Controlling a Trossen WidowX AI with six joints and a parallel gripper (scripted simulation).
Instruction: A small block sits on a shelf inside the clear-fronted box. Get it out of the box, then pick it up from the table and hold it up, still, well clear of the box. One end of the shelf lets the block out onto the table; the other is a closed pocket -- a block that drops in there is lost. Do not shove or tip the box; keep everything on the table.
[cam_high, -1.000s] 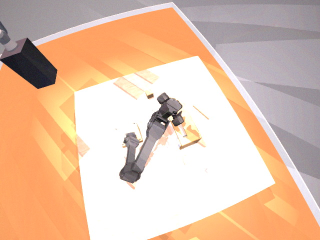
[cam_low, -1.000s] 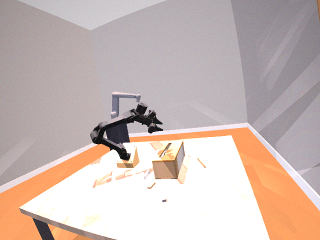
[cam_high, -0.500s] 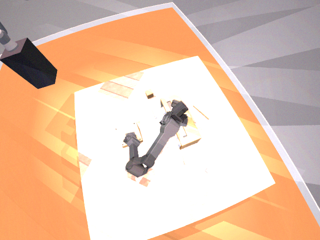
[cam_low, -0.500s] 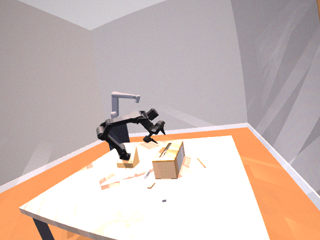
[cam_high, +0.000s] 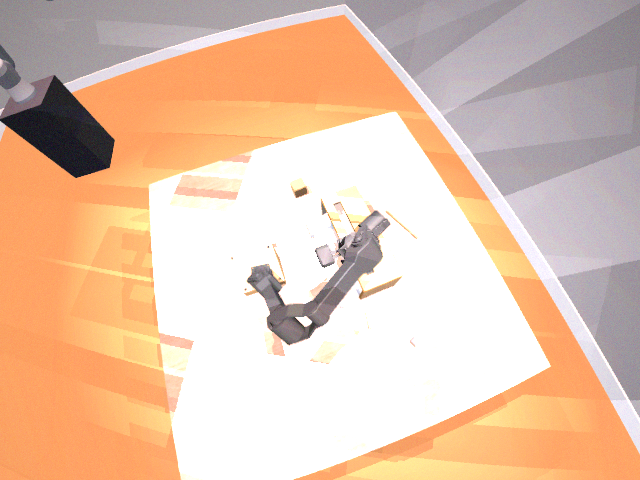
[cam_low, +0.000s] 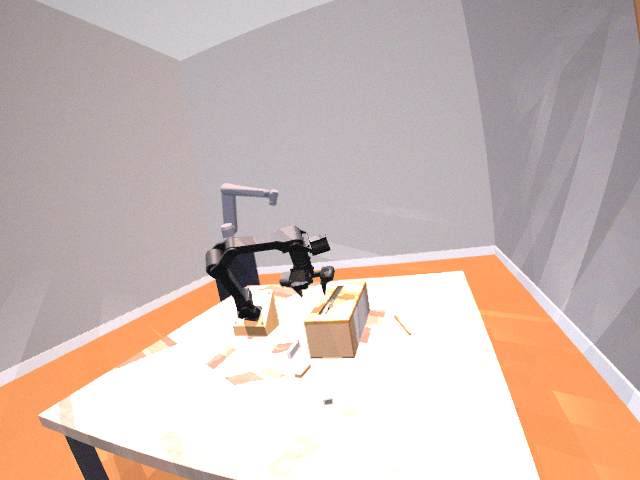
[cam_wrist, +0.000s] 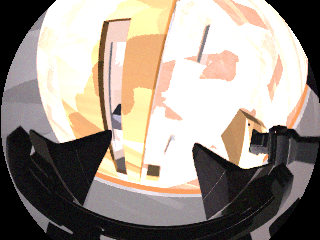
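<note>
My gripper tip is now 40 mm short of the tan box, 50 mm to the right of it and 100 mm above it. Round my gripper tip: tiny grey bit: 170 mm ahead, 340 mm to the right, 150 mm below; then thin wooden stick: 280 mm ahead, 100 mm to the left, 160 mm below; then tan block: 90 mm behind, 370 mm to the left, 130 mm below.
</note>
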